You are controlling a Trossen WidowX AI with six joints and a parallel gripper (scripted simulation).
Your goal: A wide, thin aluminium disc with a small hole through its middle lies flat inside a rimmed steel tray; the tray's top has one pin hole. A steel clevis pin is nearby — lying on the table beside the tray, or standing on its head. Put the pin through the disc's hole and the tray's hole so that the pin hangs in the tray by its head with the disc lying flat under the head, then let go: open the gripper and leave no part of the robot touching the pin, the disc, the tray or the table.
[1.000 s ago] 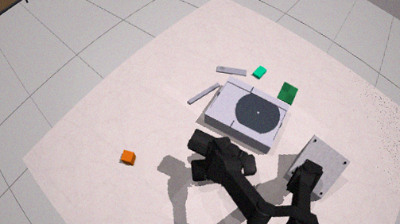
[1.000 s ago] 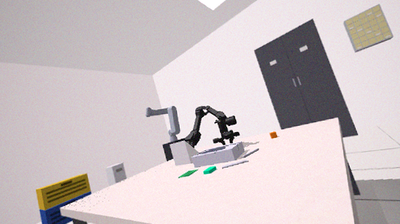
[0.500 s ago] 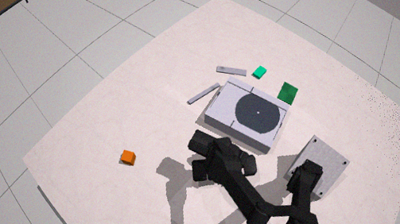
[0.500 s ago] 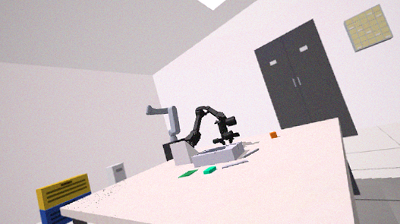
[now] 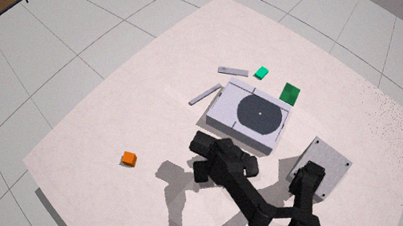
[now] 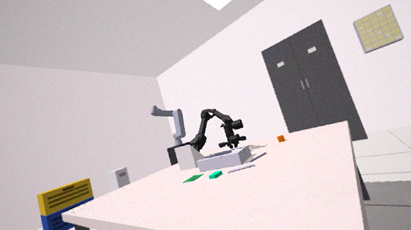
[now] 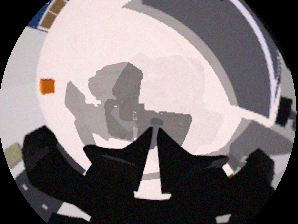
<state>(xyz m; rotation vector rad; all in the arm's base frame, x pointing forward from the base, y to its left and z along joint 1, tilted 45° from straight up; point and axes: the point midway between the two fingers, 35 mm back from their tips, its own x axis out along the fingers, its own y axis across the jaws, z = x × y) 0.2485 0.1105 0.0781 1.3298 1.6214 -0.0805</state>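
The dark aluminium disc lies 24 cm to the right of my gripper tip, 6 cm above it and 1 cm ahead of it. Round my gripper tip: steel tray: 23 cm to the right, 4 cm ahead, 4 cm above; then steel clevis pin: 1 cm to the left, 1 cm behind, 1 cm above; then orange cube: 28 cm ahead, 13 cm to the left, 2 cm above.
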